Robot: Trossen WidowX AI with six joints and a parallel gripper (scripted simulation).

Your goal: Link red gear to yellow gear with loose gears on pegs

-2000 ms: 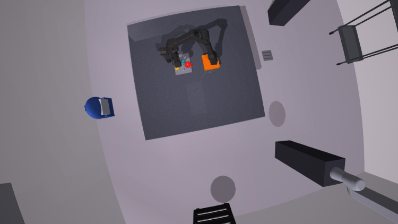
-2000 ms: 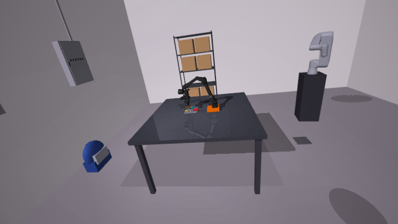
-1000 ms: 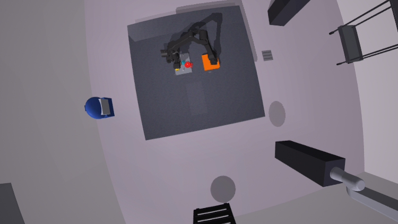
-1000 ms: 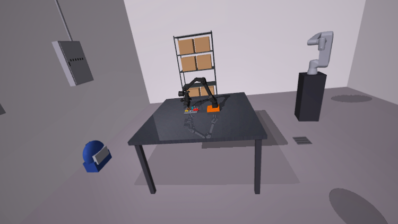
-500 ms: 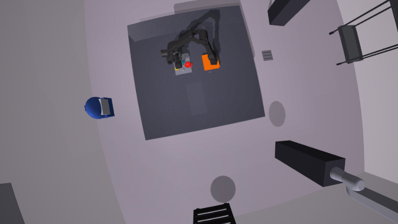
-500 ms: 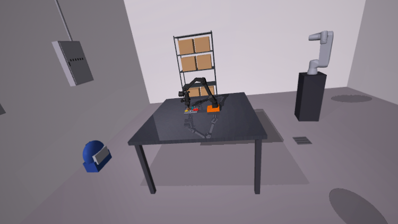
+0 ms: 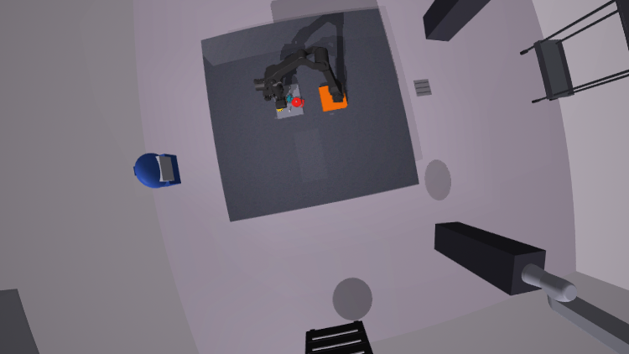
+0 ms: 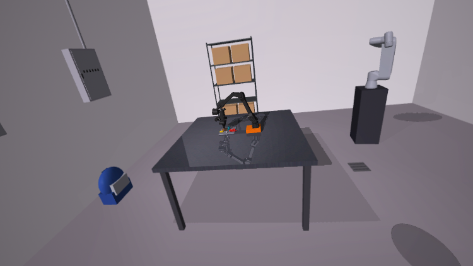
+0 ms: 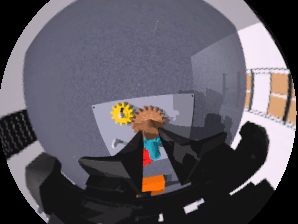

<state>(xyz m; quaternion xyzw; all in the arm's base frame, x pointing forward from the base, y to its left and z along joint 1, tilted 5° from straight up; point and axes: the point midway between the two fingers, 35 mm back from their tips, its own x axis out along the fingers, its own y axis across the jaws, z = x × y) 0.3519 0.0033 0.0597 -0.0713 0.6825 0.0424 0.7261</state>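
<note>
My gripper tip is now 2 cm above the brown gear. Also, from my gripper tip: yellow gear 2 cm ahead, 5 cm to the left, 2 cm below; then teal gear 5 cm behind, 1 cm to the right, 2 cm below; then red gear 9 cm behind, 1 cm to the left, 2 cm below.
</note>
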